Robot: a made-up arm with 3 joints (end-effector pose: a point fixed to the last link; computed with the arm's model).
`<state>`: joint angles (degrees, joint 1 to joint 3).
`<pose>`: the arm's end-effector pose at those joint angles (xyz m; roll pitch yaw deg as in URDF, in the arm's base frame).
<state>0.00 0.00 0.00</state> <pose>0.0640 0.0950 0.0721 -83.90 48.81 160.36</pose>
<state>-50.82 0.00 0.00</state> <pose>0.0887 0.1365 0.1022 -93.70 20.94 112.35</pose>
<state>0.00 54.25 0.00</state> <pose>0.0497 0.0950 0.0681 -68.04 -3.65 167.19</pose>
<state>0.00 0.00 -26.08</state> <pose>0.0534 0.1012 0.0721 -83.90 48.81 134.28</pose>
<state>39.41 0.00 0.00</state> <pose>0.0740 0.0524 0.0630 -48.26 56.55 -138.43</pose>
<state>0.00 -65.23 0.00</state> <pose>0.0685 0.0950 0.0890 135.81 61.46 27.61</pose>
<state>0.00 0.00 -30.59</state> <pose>0.0519 0.1027 0.0721 -83.90 48.81 129.77</pose>
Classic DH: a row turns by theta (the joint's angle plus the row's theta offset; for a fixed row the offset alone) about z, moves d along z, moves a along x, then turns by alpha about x. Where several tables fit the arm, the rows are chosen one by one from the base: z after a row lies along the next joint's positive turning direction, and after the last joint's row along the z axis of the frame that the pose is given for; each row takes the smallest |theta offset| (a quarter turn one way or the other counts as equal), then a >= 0, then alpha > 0; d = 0 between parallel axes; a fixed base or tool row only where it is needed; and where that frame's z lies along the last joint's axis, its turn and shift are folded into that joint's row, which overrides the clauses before.
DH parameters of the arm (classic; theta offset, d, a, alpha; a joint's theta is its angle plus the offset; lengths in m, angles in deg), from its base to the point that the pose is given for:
base (fixed): -59.92 0.3029 -0.0074 35.62
joint 1: 64.79 -0.2257 -0.0671 -106.97
joint 2: 31.8 0.0488 0.019 90
joint 3: -24.24 -0.0139 0.0034 85.99
tool (fixed): -131.03 0.0271 0 0

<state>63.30 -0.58 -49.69</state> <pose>0.0715 0.0252 0.0565 -28.82 78.43 -144.33</pose>
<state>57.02 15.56 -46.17</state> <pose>0.0640 0.0303 0.0578 -26.08 63.83 -152.91</pose>
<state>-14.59 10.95 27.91</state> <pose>0.0768 0.1078 0.0740 -94.78 33.48 169.82</pose>
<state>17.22 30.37 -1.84</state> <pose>0.0575 0.0739 0.0620 -63.80 25.76 -177.42</pose>
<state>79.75 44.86 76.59</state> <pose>0.1187 0.0262 0.0438 -88.54 -12.62 -75.41</pose>
